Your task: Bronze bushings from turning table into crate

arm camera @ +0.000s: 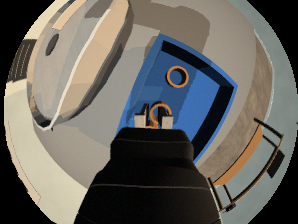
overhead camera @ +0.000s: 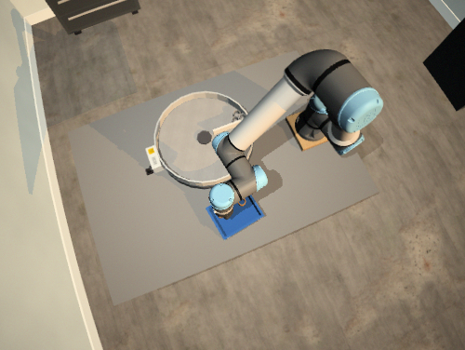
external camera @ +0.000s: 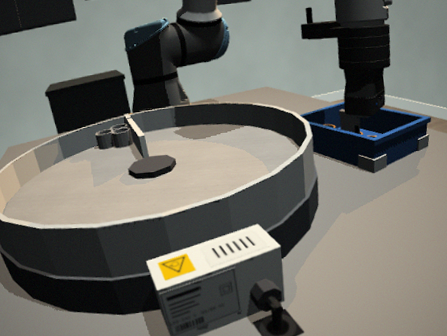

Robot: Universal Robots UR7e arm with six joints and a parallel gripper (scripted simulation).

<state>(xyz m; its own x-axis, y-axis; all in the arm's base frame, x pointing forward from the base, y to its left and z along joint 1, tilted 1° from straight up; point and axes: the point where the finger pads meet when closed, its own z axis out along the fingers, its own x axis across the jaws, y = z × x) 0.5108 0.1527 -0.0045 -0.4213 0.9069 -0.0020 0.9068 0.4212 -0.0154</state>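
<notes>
My gripper is now 2 cm past the blue crate and 3 cm to the right of it. Round my hand: round turning table 5 cm behind, 31 cm to the right, 2 cm above.
</notes>
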